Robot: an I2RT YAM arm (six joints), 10 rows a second.
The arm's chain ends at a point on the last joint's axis. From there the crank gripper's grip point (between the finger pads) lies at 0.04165 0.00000 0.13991 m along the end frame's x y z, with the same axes.
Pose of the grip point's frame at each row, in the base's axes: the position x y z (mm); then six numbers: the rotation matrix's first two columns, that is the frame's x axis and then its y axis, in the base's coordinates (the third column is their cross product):
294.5, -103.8, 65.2, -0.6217, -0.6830, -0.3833, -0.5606, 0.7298, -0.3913
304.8, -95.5, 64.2, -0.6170, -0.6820, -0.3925, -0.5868, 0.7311, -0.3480
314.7, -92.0, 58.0, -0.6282, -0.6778, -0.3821, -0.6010, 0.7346, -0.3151
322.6, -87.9, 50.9, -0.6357, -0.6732, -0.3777, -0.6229, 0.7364, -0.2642
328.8, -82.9, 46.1, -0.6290, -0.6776, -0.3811, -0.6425, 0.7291, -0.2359
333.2, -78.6, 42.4, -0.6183, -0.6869, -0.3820, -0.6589, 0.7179, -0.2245
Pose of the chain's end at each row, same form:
243.9, -71.4, 198.2, -0.6217, -0.6830, -0.3833, -0.5606, 0.7298, -0.3913
257.1, -69.3, 199.7, -0.6170, -0.6820, -0.3925, -0.5868, 0.7311, -0.3480
271.7, -68.2, 195.5, -0.6282, -0.6778, -0.3821, -0.6010, 0.7346, -0.3151
285.3, -69.3, 190.8, -0.6357, -0.6732, -0.3777, -0.6229, 0.7364, -0.2642
293.8, -68.2, 187.0, -0.6290, -0.6776, -0.3811, -0.6425, 0.7291, -0.2359
299.0, -65.8, 183.7, -0.6183, -0.6869, -0.3820, -0.6589, 0.7179, -0.2245

